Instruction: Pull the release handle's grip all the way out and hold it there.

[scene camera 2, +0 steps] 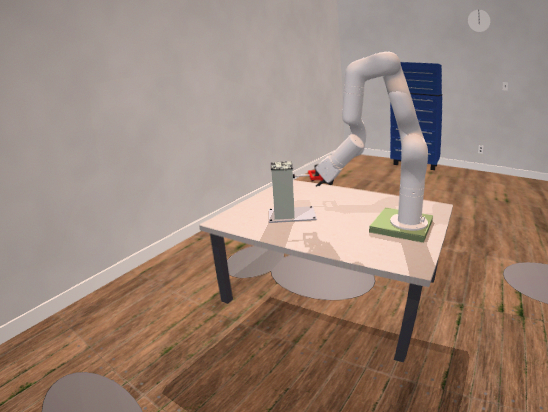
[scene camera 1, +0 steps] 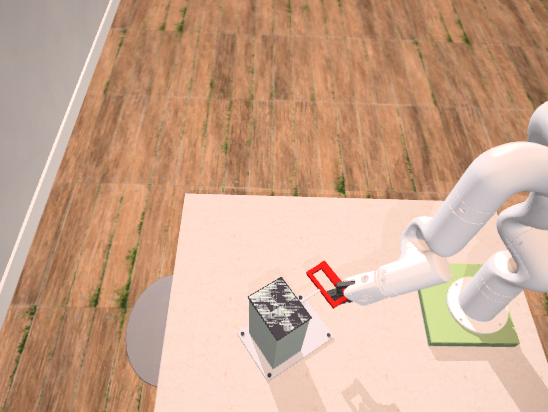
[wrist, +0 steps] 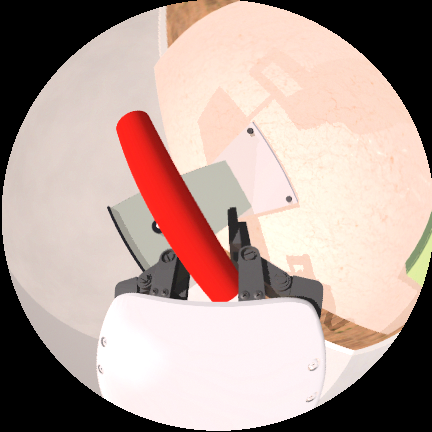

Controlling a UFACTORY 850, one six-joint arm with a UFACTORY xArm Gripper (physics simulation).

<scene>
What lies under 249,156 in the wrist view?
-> A pale base plate.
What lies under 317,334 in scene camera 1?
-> A pale base plate.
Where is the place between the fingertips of my gripper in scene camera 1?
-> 330,298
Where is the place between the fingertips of my gripper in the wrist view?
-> At 213,221
</scene>
